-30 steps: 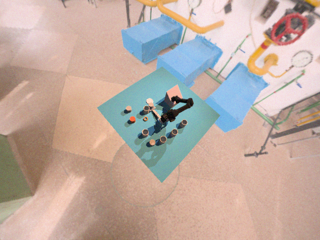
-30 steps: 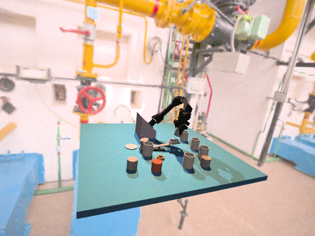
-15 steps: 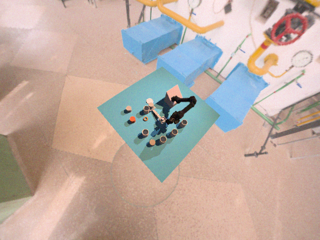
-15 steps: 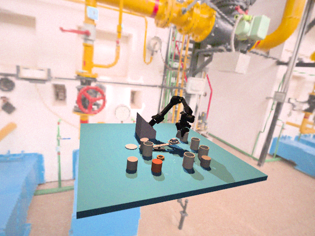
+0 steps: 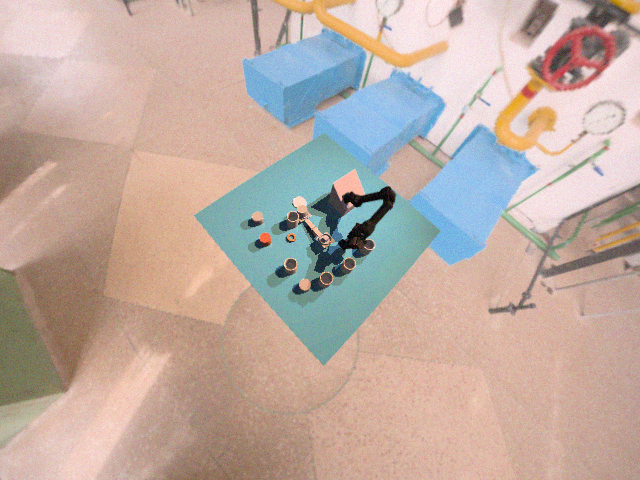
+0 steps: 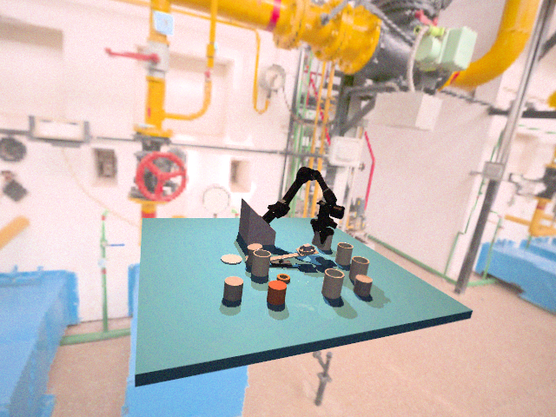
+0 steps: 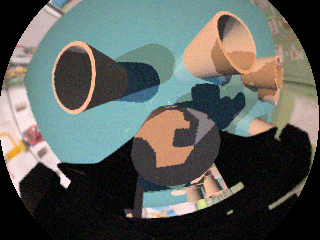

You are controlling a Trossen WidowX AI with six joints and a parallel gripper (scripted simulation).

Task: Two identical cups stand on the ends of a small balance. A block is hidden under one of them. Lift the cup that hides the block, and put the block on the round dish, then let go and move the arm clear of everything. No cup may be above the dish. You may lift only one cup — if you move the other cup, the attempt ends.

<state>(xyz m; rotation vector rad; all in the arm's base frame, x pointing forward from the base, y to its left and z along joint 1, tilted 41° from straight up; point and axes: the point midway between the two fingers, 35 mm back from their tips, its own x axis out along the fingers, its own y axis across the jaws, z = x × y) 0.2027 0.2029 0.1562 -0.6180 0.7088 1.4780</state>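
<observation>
My gripper tip is 100 mm short of the block, 120 mm to the left of it and 10 mm below it. Round my gripper tip: flat round dish 30 mm ahead, 480 mm to the right, 80 mm below; then balance 100 mm ahead, 240 mm to the right, 40 mm below; then orange ring 250 mm ahead, 290 mm to the right, 70 mm below.
</observation>
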